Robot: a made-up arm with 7 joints. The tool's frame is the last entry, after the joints.
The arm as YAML. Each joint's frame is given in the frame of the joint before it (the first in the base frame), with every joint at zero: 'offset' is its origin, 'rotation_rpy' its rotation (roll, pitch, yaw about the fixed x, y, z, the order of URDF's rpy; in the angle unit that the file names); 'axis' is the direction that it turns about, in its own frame. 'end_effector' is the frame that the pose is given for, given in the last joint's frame.
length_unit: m
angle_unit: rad
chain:
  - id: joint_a
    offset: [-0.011, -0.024, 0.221]
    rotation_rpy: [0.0, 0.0, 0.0]
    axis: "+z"
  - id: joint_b
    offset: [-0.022, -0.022, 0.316]
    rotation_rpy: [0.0, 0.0, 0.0]
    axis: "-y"
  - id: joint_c
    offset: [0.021, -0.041, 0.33]
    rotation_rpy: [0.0, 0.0, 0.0]
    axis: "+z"
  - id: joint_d
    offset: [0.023, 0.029, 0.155]
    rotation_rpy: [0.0, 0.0, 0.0]
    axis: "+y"
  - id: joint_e
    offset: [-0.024, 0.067, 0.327]
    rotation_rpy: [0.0, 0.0, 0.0]
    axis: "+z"
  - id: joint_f
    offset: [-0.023, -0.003, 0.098]
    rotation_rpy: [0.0, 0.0, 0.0]
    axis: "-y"
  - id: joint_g
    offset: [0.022, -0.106, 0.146]
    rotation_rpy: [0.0, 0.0, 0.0]
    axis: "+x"
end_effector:
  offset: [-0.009, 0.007, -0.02]
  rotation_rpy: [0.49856, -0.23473, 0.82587]
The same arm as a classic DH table. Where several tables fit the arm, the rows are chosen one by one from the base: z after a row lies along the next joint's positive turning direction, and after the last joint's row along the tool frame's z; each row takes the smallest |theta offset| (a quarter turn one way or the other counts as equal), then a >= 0, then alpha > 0; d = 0 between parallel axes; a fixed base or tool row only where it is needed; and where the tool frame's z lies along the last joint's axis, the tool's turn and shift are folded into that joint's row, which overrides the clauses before.
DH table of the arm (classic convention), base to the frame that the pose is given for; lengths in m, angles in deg. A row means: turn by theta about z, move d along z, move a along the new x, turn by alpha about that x. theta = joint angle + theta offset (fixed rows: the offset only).
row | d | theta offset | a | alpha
base (fixed) | 0.0000 | 65.38 | -0.0264 | 0.00
joint_a | 0.5370 | -65.38 | -0.0220 | 90.00
joint_b | 0.0630 | 0.00 | 0.0210 | -90.00
joint_c | 0.4850 | 0.00 | 0.0230 | -90.00
joint_d | 0.0960 | 0.00 | -0.0240 | 90.00
joint_e | 0.4250 | 0.00 | -0.0230 | 90.00
joint_f | 0.1090 | 90.00 | 0.1460 | 90.00
joint_g | 0.0176 | -60.96 | -0.0036 | -77.70
tool (fixed) | -0.0214 | -42.44 | 0.0000 | 0.00

